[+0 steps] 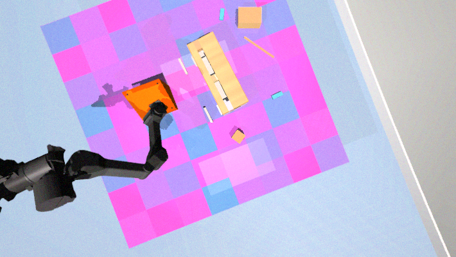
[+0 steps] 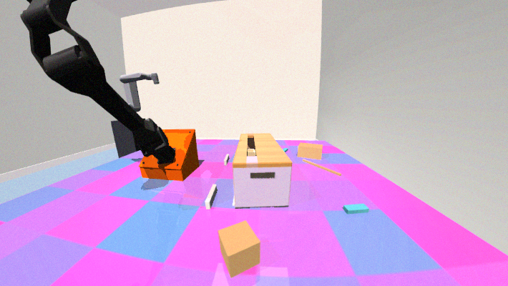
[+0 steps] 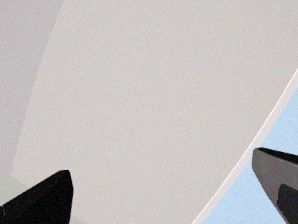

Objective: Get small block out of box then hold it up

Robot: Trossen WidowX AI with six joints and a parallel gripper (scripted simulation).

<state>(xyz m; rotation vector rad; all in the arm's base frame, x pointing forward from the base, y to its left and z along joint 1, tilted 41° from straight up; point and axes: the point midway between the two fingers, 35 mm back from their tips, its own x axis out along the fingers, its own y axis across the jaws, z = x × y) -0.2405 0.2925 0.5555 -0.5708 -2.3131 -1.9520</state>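
Now: the small tan block 67 cm ahead of my gripper tip, 13 cm to the left of it and 59 cm below it. Also, from my gripper tip: larger tan box 99 cm ahead, 34 cm to the left, 64 cm below; thin stick 97 cm ahead, 19 cm to the left, 67 cm below.
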